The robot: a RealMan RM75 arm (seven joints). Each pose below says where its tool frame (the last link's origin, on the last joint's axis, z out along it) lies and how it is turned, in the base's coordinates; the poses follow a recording.
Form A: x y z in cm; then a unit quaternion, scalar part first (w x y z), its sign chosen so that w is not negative.
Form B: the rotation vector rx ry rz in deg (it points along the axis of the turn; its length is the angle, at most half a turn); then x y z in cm. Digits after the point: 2 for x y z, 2 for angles.
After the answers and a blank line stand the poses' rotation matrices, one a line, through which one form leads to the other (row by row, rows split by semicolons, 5 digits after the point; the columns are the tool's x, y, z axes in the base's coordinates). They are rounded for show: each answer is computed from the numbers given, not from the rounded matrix.
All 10 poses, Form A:
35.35, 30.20, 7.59, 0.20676, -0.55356, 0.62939, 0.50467
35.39, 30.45, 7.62, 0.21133, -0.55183, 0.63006, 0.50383
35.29, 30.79, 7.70, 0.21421, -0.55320, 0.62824, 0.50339
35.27, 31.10, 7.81, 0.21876, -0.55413, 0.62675, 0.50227
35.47, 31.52, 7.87, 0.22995, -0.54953, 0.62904, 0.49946
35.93, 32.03, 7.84, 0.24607, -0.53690, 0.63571, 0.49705
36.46, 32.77, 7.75, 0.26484, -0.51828, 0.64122, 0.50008
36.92, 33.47, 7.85, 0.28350, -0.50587, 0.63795, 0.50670
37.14, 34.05, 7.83, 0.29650, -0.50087, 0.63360, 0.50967
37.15, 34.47, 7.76, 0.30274, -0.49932, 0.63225, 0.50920
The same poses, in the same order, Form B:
-88.34, 100.44, 80.54, 35.35, 30.20, 7.59
-87.85, 100.30, 80.21, 35.39, 30.45, 7.62
-87.93, 99.86, 80.01, 35.29, 30.79, 7.70
-87.87, 99.38, 79.64, 35.27, 31.10, 7.81
-86.63, 99.16, 78.73, 35.47, 31.52, 7.87
-83.93, 99.37, 77.70, 35.93, 32.03, 7.84
-80.24, 99.27, 77.42, 36.46, 32.77, 7.75
-77.58, 97.83, 77.70, 36.92, 33.47, 7.85
-76.31, 96.53, 77.65, 37.14, 34.05, 7.83
-75.84, 96.03, 77.34, 37.15, 34.47, 7.76

-0.30164 -0.90550 -0.29846; -0.48812 -0.12224 0.86417; -0.81899 0.40636 -0.40512
-0.30164 -0.90832 -0.28976; -0.48242 -0.11673 0.86813; -0.82236 0.40165 -0.40299
-0.29617 -0.91074 -0.28780; -0.47942 -0.11886 0.86950; -0.82610 0.39550 -0.40143
-0.29017 -0.91435 -0.28243; -0.47485 -0.11866 0.87203; -0.83086 0.38715 -0.39974
-0.29029 -0.92104 -0.25964; -0.46165 -0.10287 0.88108; -0.83822 0.37563 -0.39533
-0.30237 -0.92725 -0.22087; -0.43801 -0.07064 0.89619; -0.84659 0.36773 -0.38478
-0.32249 -0.92955 -0.17872; -0.39978 -0.03739 0.91585; -0.85801 0.36680 -0.35956
-0.32745 -0.93274 -0.15093; -0.35814 -0.02530 0.93333; -0.87436 0.35967 -0.32577
-0.32243 -0.93694 -0.13483; -0.33247 -0.02127 0.94287; -0.88629 0.34884 -0.30465
-0.31805 -0.93970 -0.12569; -0.32308 -0.01721 0.94621; -0.89133 0.34156 -0.29813

